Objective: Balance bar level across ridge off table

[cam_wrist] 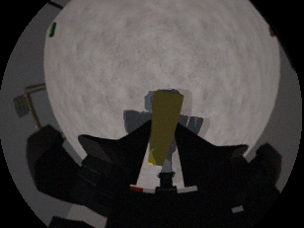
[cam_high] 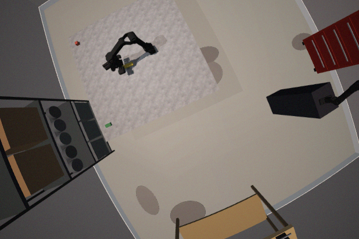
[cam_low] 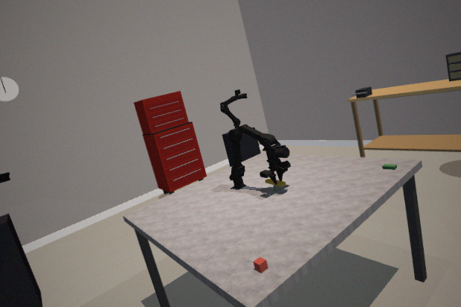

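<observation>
The yellow bar lies 3 cm behind my gripper tip. The rest, counted from my gripper tip: small red cube (41 cm ahead, 54 cm to the right, 3 cm below); then small green block (41 cm ahead, 46 cm to the left, 4 cm below).
</observation>
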